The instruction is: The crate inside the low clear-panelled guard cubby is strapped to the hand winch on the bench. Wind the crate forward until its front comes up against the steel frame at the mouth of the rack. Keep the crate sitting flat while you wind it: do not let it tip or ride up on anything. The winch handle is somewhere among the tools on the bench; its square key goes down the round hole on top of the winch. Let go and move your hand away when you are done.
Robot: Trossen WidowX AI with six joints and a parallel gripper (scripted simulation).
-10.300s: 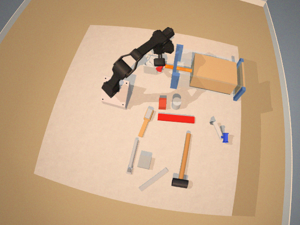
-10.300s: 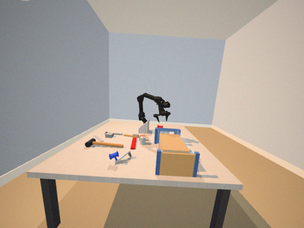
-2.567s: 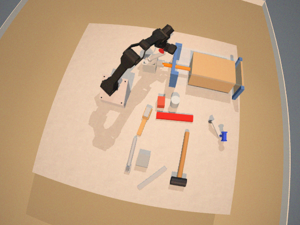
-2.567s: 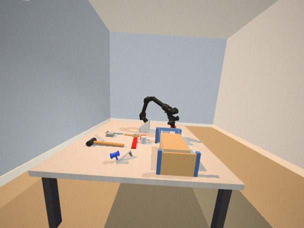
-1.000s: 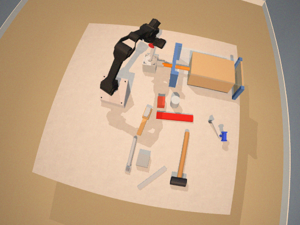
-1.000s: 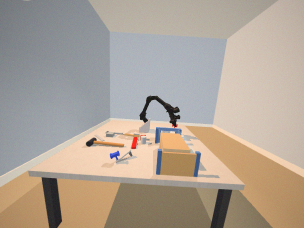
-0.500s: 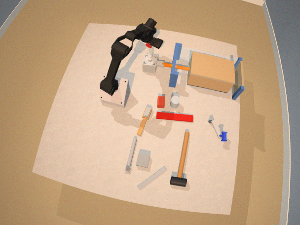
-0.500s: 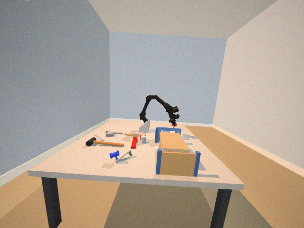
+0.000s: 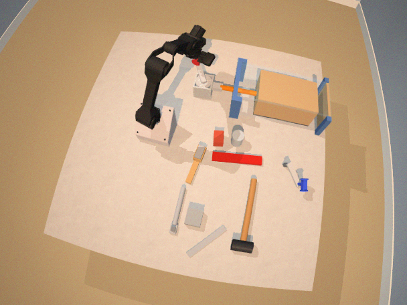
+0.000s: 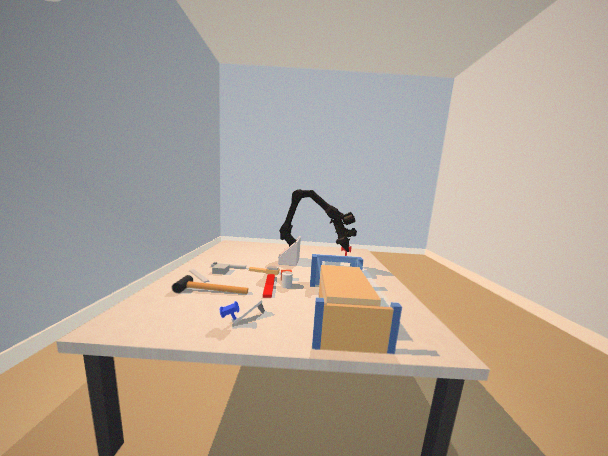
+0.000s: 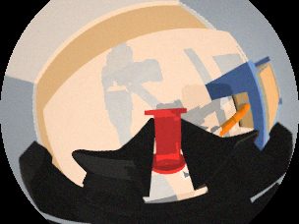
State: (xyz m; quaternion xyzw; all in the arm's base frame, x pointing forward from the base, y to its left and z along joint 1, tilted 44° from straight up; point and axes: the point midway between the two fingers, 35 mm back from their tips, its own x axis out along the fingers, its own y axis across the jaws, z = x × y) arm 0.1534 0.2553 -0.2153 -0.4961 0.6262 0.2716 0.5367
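Now: gripper tip 190 mm short of the blue frame, 110 mm to the left of it and 30 mm above it. The rest, counted from my gripper tip: winch: 110 mm to the right, 100 mm below, 20 mm ahead; red knob: 10 mm to the right, 10 mm behind; brush: 500 mm to the right, 120 mm below, 60 mm ahead.
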